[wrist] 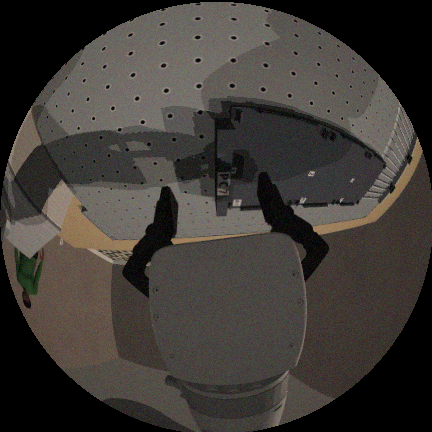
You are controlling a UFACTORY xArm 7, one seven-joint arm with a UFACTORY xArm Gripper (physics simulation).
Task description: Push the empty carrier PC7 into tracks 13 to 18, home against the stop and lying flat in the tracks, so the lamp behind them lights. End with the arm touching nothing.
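Frame: origin at the arm's base, x right, y ahead, z up, level; metres.
Seen in the pictures: gripper, fingertip midpoint: (214, 187).
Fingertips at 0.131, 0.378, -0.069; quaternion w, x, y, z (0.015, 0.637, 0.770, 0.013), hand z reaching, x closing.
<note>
A point is followed by its place in that frame, as x, y, z.
The carrier PC7 (295, 150) {0.086, 0.456, -0.083} is a large dark flat plate right of the middle of the wrist view. Its near end is a dark upright bar with the label PC7. Its far end lies toward pale ribbed tracks (398, 157) at the right edge; whether it sits in them or meets a stop I cannot tell. My gripper (214, 187) {0.131, 0.378, -0.069} is open, its two black fingers wide apart. The left finger is over the perforated surface, the right finger shows in front of the carrier's near part. Whether it touches the carrier cannot be told. No lit lamp can be made out.
A grey perforated table top (180, 50) {0.001, 0.347, -0.094} with a tan wooden edge (350, 225) {0.344, 0.939, -0.106} lies under the carrier. A pale translucent object (32, 235) {0.127, 0.050, -0.008} is at the far left. A person in green (29, 272) shows at the lower left, and a checkered panel (117, 256) lies past the wooden edge.
</note>
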